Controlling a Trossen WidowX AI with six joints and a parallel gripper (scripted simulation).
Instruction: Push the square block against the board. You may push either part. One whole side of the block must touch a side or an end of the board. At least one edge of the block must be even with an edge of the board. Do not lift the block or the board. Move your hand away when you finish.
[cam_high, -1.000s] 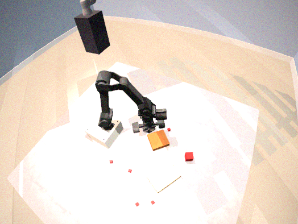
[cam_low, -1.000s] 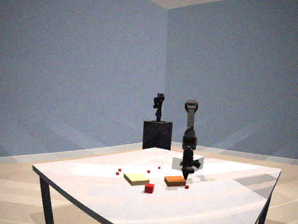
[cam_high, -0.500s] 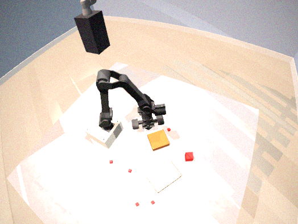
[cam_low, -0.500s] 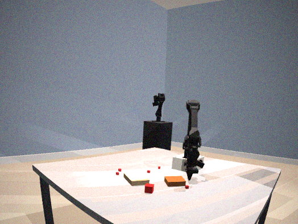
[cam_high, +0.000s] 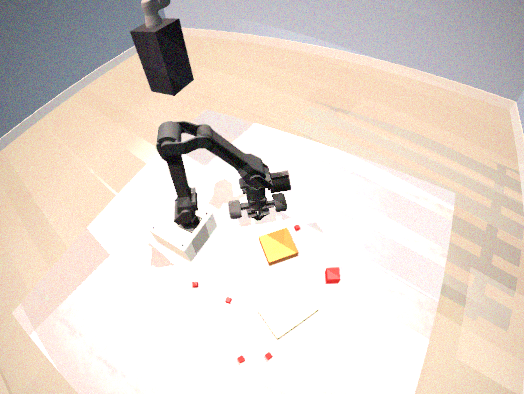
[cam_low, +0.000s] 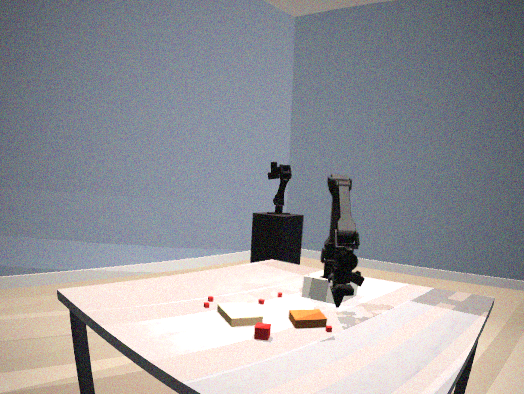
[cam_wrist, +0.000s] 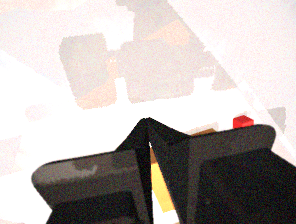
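The orange square block lies 100 mm ahead of my gripper tip, 60 mm to the right of it and 20 mm below it. From my gripper tip the other things lie so: pale cream board: 240 mm to the right, 220 mm ahead, 20 mm below; red cube: 300 mm ahead, 80 mm to the right, 20 mm below.
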